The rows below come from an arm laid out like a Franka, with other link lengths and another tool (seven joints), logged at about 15 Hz.
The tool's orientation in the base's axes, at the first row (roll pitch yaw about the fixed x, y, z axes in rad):
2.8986, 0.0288, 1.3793
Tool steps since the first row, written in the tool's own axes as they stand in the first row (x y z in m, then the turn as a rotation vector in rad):
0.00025, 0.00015, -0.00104, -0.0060, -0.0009, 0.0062
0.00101, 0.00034, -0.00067, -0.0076, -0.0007, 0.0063
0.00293, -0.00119, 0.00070, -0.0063, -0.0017, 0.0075
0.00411, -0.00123, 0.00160, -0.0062, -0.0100, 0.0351
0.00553, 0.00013, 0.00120, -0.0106, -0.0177, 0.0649
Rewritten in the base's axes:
-0.00005, 0.00029, 0.00104, -0.0006, -0.0062, -0.0061
0.00036, 0.00098, 0.00070, -0.0007, -0.0078, -0.0061
-0.00042, 0.00304, -0.00105, -0.0011, -0.0064, -0.0075
-0.00002, 0.00413, -0.00197, -0.0026, -0.0069, -0.0363
0.00145, 0.00532, -0.00129, -0.0039, -0.0120, -0.0669

